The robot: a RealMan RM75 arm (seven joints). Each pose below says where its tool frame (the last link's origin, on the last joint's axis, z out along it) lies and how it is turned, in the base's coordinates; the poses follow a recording.
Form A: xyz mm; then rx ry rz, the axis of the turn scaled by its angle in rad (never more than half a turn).
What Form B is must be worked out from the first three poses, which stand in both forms.
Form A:
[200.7 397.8 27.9 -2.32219 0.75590 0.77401]
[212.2 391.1 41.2 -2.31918 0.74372 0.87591]
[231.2 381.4 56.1 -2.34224 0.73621 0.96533]
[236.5 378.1 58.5 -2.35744 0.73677 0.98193]
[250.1 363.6 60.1 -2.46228 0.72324 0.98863]
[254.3 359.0 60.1 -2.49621 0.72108 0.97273]
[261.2 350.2 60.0 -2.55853 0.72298 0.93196]
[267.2 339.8 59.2 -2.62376 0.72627 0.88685]
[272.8 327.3 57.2 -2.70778 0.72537 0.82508]
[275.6 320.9 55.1 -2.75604 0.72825 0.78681]
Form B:
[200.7 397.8 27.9 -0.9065 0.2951 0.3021 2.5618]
[212.2 391.1 41.2 -0.8960 0.2873 0.3384 2.5882]
[231.2 381.4 56.1 -0.8878 0.2791 0.3659 2.6382]
[236.5 378.1 58.5 -0.8869 0.2772 0.3694 2.6579]
[250.1 363.6 60.1 -0.8953 0.2630 0.3595 2.7501]
[254.3 359.0 60.1 -0.8997 0.2599 0.3506 2.7744]
[261.2 350.2 60.0 -0.9081 0.2566 0.3308 2.8173]
[267.2 339.8 59.2 -0.9164 0.2537 0.3097 2.8632]
[272.8 327.3 57.2 -0.9266 0.2482 0.2824 2.9222]
[275.6 320.9 55.1 -0.9320 0.2463 0.2661 2.9572]

